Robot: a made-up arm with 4 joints.
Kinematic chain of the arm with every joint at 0, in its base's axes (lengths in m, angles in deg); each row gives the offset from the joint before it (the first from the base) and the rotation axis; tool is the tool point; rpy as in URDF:
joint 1: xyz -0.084 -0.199 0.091 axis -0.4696 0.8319 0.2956
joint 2: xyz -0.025 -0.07 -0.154 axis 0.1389 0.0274 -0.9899
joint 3: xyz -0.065 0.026 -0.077 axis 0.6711 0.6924 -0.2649
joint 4: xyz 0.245 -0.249 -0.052 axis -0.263 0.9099 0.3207
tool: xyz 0.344 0.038 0.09 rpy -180 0 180
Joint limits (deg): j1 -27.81..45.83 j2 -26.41..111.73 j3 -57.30..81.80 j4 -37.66..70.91
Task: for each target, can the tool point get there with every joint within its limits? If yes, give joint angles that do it. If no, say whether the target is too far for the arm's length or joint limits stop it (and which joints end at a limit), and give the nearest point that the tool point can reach.
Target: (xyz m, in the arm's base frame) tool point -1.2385 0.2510 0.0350
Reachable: no: too far | nearest point -0.6785 -0.3495 -0.3752 | short by 0.918 m
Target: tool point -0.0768 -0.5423 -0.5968
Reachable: yes | joints -13.92 92.56 19.80 34.82
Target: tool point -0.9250 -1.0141 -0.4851
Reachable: no: too far | nearest point -0.5859 -0.7041 -0.3127 | short by 0.491 m
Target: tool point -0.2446 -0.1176 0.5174
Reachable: no: joint limits stop it (at a limit: joint 1, joint 2, joint 3, joint 4) | nearest point -0.1556 -0.1554 0.4268 | short by 0.133 m
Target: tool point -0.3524 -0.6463 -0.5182
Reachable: yes | joints 27.78 99.74 41.35 37.19
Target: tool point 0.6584 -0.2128 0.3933
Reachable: no: joint limits stop it (at a limit: joint 1, joint 2) | nearest point 0.4150 -0.2207 0.2103 | short by 0.305 m
